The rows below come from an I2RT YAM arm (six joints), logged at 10 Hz.
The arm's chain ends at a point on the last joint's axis. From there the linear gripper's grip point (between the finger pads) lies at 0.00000 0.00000 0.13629 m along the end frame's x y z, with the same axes.
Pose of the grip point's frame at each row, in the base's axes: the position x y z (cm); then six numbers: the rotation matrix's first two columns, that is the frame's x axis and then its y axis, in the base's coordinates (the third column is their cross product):
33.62 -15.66 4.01 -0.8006 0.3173 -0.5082 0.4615 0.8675 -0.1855
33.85 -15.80 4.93 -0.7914 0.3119 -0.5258 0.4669 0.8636 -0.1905
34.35 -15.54 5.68 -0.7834 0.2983 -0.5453 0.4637 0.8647 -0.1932
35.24 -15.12 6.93 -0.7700 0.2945 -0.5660 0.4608 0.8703 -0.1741
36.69 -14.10 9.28 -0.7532 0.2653 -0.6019 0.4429 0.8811 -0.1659
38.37 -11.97 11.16 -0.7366 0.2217 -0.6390 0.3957 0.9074 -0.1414
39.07 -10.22 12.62 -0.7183 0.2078 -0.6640 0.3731 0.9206 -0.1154
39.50 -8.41 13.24 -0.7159 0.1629 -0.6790 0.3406 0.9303 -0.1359
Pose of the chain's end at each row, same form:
28.41 -10.44 15.47 -0.8006 0.3173 -0.5082 0.4615 0.8675 -0.1855
28.47 -10.40 16.23 -0.7914 0.3119 -0.5258 0.4669 0.8636 -0.1905
28.71 -10.03 16.80 -0.7834 0.2983 -0.5453 0.4637 0.8647 -0.1932
29.23 -9.74 17.91 -0.7700 0.2945 -0.5660 0.4608 0.8703 -0.1741
30.06 -8.76 19.93 -0.7532 0.2653 -0.6019 0.4429 0.8811 -0.1659
30.89 -7.10 21.47 -0.7366 0.2217 -0.6390 0.3957 0.9074 -0.1414
31.07 -5.71 22.69 -0.7183 0.2078 -0.6640 0.3731 0.9206 -0.1154
31.19 -3.93 23.07 -0.7159 0.1629 -0.6790 0.3406 0.9303 -0.1359

